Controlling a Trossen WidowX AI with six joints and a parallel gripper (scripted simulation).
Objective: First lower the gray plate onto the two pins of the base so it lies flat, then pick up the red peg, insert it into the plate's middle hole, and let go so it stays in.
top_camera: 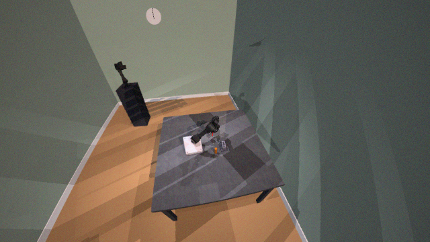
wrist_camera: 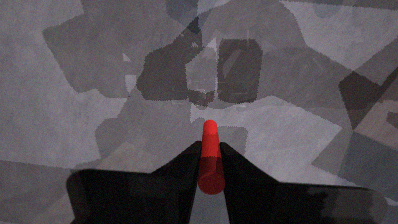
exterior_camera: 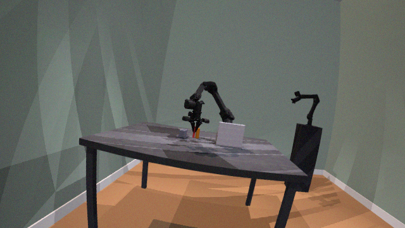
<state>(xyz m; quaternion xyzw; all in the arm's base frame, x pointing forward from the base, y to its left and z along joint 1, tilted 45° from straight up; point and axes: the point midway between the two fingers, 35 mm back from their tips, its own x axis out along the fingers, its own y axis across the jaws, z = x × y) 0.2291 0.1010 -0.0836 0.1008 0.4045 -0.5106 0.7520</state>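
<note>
Right now the gray plate is 120 mm ahead of my gripper tip, 170 mm to the right of it and 30 mm below it. The rest, counted from my gripper tip: base: 120 mm ahead, 170 mm to the right, 70 mm below; orange peg: 10 mm ahead, 240 mm to the right, 40 mm below; red peg: right at my gripper tip.
</note>
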